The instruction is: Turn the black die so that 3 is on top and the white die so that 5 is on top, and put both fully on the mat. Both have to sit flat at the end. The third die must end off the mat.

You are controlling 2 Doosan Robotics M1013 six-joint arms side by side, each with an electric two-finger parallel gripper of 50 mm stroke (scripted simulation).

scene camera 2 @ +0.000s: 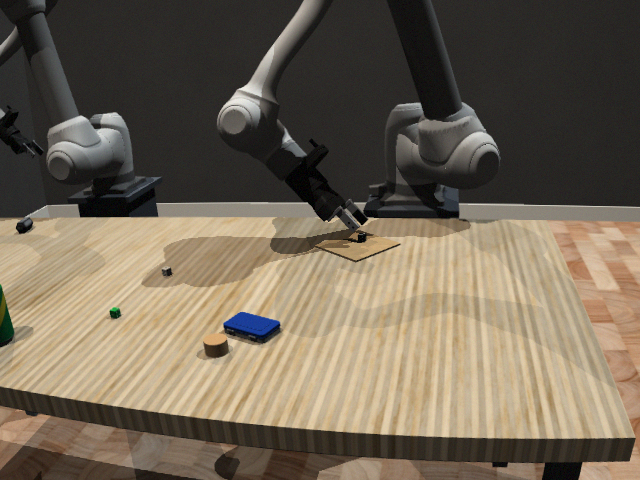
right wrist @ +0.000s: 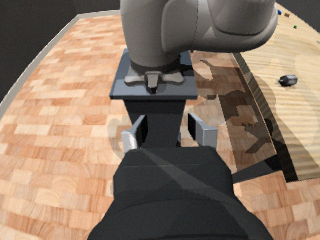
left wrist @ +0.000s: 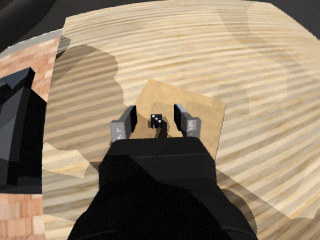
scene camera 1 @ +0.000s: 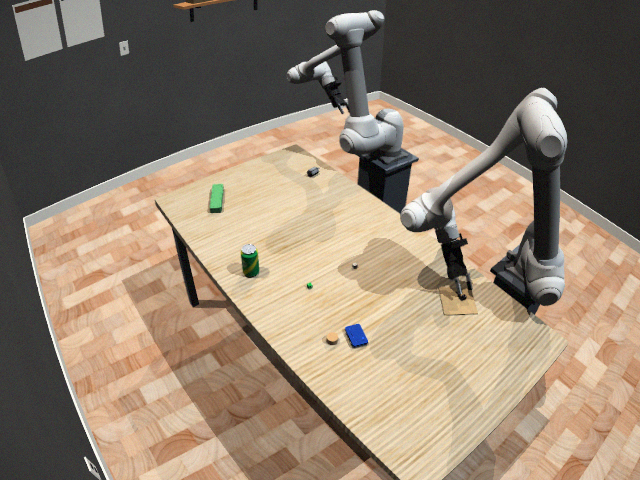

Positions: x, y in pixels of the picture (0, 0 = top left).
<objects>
A tan mat shows in scene camera 2, in the left wrist view (157, 97) and in scene camera 1; in the right wrist view it is out of frame. One and the same spot on the tan mat: (scene camera 1: 452, 304) is (scene camera 2: 354, 249).
</objects>
